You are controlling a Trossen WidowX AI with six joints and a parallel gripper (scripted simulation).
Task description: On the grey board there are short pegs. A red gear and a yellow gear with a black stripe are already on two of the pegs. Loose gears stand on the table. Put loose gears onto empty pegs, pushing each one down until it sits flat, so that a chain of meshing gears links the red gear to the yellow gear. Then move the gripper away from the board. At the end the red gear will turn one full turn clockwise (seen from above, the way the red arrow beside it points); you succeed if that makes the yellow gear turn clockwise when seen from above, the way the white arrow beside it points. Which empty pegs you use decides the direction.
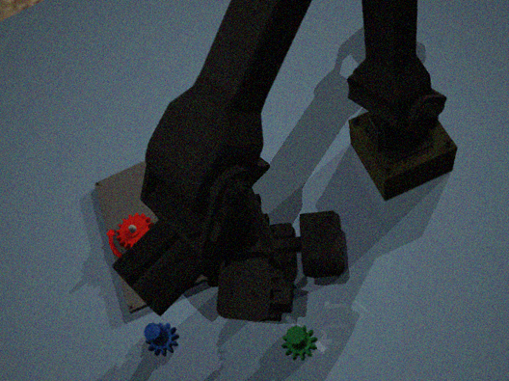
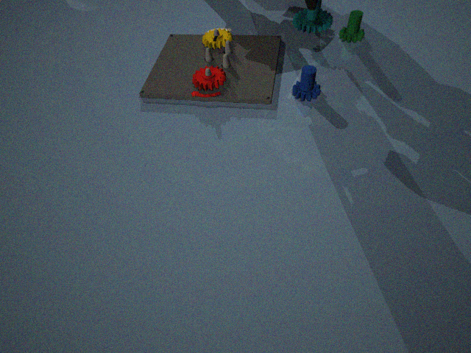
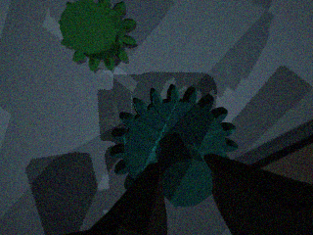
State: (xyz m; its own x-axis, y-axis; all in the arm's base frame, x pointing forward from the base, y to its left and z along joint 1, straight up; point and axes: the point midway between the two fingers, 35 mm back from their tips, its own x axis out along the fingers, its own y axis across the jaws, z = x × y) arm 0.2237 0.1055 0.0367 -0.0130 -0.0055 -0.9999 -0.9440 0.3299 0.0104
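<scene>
My gripper tip is now 3 cm short of the yellow gear, 16 cm to the left of it and 4 cm above it. From my gripper tip the other things lie so: teal gear: 1 cm below; blue gear: 14 cm ahead, 4 cm below; green gear: 1 cm behind, 7 cm to the left, 4 cm below.
</scene>
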